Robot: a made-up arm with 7 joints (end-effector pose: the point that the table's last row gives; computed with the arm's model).
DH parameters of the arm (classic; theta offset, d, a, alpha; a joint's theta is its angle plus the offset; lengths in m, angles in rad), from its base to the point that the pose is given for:
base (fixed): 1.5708 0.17 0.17 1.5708
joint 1: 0 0.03 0.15 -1.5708
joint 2: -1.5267 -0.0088 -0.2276 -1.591
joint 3: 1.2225 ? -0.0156 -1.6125
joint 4: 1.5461 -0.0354 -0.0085 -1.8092
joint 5: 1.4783 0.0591 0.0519 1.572
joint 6: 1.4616 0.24 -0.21 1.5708
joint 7: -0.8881 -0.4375 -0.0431 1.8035
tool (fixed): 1.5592 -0.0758 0 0
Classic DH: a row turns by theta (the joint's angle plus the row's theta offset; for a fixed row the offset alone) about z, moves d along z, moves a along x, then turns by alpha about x.
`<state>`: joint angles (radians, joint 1 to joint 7).
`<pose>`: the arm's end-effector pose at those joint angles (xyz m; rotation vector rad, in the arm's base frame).
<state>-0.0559 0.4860 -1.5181 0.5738 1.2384 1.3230 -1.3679</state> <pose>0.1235 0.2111 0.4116 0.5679 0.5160 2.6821</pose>
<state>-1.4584 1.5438 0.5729 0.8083 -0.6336 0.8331 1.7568</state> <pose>0.3054 0.0351 0.5242 -1.7195 -1.0127 2.1238</pose>
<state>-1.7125 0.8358 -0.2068 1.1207 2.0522 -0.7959 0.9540</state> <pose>-0.0328 0.6392 -0.1785 0.2953 -0.8517 -1.0741</pose>
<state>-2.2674 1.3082 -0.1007 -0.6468 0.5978 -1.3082 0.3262</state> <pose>0.4383 0.3651 0.1441 -0.0310 -1.0989 -2.0682</pose>
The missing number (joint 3, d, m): 0.1084
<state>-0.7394 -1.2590 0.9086 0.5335 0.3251 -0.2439 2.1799</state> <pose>-0.2625 0.7534 0.0858 -0.6641 0.8808 -0.9903</pose>
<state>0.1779 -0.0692 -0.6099 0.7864 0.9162 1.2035 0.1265</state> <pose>0.0605 -0.0199 0.2015 2.3633 1.6829 1.1571</pose>
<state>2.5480 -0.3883 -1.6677 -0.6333 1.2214 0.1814 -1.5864</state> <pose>0.0143 0.0627 0.0238 -1.7939 2.0172 -1.0432</pose>
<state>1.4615 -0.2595 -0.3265 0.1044 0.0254 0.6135 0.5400</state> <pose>-0.2899 0.5141 0.1157 -0.7314 0.1356 -0.8380</pose>
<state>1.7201 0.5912 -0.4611 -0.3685 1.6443 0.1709 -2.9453</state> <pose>0.1884 0.2751 0.2984 -1.2331 2.0177 -1.9840</pose>
